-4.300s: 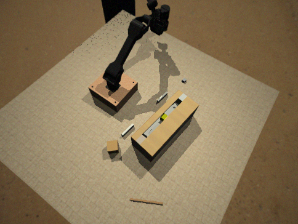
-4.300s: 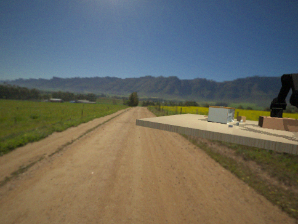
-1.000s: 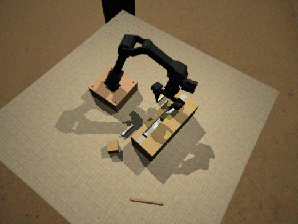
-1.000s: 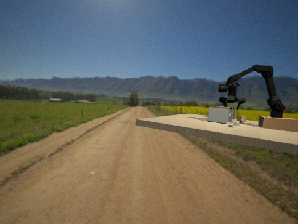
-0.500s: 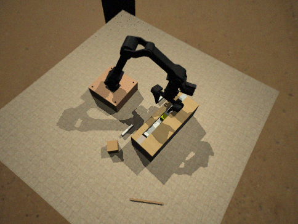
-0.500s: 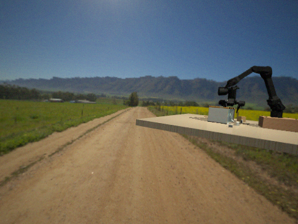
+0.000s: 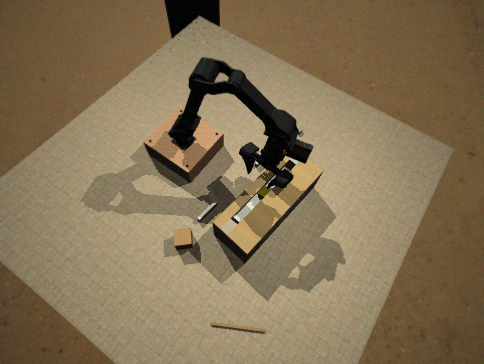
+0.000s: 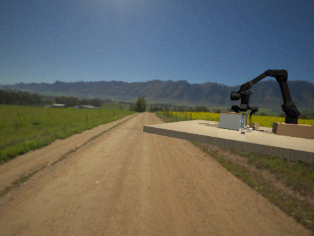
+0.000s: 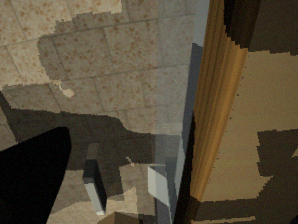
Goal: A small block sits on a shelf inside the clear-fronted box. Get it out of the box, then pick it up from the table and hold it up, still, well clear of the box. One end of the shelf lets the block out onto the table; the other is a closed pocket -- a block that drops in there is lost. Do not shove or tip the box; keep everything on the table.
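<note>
The clear-fronted wooden box is 30 mm to the right of my gripper tip, 30 mm below it and 30 mm ahead of it. Round my gripper tip: grey piece (330 mm to the left, 80 mm below, 10 mm behind); tan cube (290 mm to the right, 90 mm behind, 60 mm below); yellow block (50 mm ahead, 30 mm to the right).
</note>
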